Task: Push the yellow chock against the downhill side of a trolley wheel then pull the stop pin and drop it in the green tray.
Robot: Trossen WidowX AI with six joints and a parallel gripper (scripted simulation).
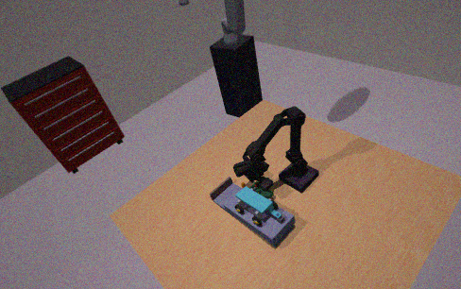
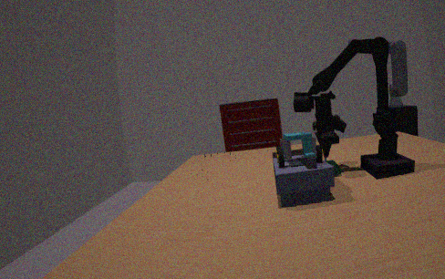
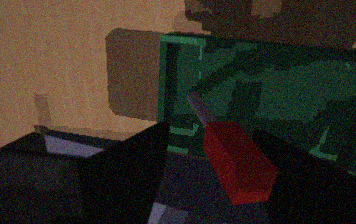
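My gripper tip is now 1 cm above the red-headed stop pin. From my gripper tip the other things lie so: grey ramp: 14 cm ahead, 10 cm to the left, 1 cm below; then yellow chock: 7 cm ahead, 3 cm above; then green tray: 6 cm below, 2 cm to the left.
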